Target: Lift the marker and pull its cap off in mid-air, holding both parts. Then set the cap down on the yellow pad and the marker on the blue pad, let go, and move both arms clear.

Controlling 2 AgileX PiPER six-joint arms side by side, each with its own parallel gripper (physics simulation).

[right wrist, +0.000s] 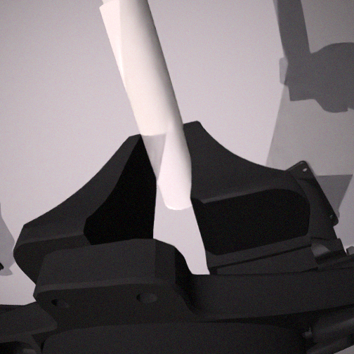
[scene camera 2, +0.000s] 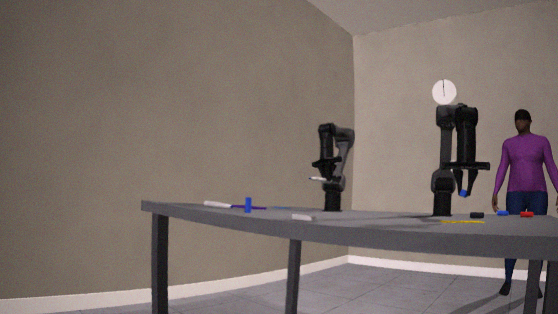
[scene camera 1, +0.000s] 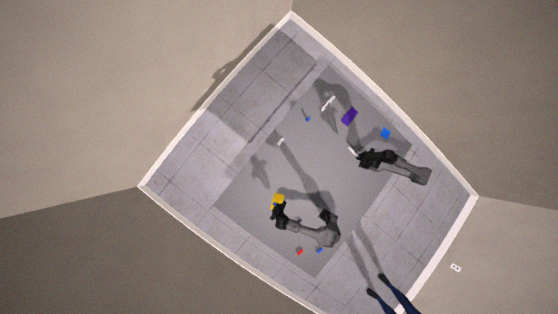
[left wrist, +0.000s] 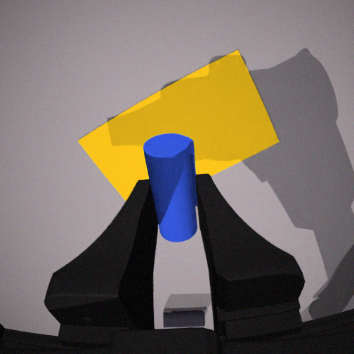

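Note:
The blue cap [scene camera 1: 274, 205] [scene camera 2: 463, 193] [left wrist: 172, 195] is off the marker, between the fingertips of my left gripper [left wrist: 175, 193], which is shut on it. It hangs above the table, over the edge of the yellow pad [scene camera 2: 450, 221] [left wrist: 230, 107] as the left wrist view shows it. My right gripper [right wrist: 168, 147] is shut on the white marker [scene camera 1: 352, 150] [scene camera 2: 317, 178] [right wrist: 147, 75] near one end and holds it roughly level above the table. The blue pad [scene camera 1: 385, 133] [scene camera 2: 282, 207] lies behind the right gripper, toward the upper right in scene camera 1.
A white stick [scene camera 1: 328, 103] [scene camera 2: 217, 204], a purple pad [scene camera 1: 349, 116], an upright blue cylinder [scene camera 1: 308, 119] [scene camera 2: 248, 205] and a white block [scene camera 1: 280, 141] [scene camera 2: 303, 217] are on the table. Red [scene camera 1: 299, 252] [scene camera 2: 527, 214], blue [scene camera 1: 319, 250] [scene camera 2: 502, 213] and black [scene camera 2: 477, 215] pieces lie near the left arm.

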